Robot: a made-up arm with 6 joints.
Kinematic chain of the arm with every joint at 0, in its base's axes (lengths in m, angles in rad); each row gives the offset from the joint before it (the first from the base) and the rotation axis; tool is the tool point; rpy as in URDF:
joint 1: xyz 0 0 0.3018 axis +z
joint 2: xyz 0 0 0 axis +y
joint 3: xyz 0.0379 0 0.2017 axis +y
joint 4: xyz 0.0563 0 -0.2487 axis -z
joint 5: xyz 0 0 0 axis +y
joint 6: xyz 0.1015 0 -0.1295 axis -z
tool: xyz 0 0 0 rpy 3.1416 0 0
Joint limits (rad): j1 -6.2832..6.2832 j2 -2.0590..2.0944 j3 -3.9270..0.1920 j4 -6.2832..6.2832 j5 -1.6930..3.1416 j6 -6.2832..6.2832
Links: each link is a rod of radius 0.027 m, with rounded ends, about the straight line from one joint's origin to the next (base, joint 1, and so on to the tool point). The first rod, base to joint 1, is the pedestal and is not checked.
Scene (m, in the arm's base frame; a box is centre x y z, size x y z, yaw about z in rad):
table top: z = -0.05
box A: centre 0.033 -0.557 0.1 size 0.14 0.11 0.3 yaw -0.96
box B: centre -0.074 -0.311 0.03 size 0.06 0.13 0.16 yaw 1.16
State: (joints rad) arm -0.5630 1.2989 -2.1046 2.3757 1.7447 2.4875
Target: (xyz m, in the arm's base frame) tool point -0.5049 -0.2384 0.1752
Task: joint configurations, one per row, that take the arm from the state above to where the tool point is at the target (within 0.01 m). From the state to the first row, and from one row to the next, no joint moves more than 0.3 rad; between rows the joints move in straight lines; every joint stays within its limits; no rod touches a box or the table.
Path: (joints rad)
1: -0.8614 1.0186 -2.2040 2.3233 1.5395 2.3932
2: -1.1598 0.7383 -2.3035 2.2710 1.3343 2.2990
3: -1.4582 0.4580 -2.4029 2.2186 1.1291 2.2047
4: -1.7566 0.1777 -2.5023 2.1663 0.9238 2.1105
5: -2.0070 0.4685 -2.3723 2.3554 1.1406 2.2047
6: -2.2574 0.7593 -2.2422 2.5445 1.3575 2.2990
7: -2.5078 1.0502 -2.1122 2.7336 1.5743 2.3932
8: -2.7582 1.3410 -1.9821 2.9228 1.7911 2.4875

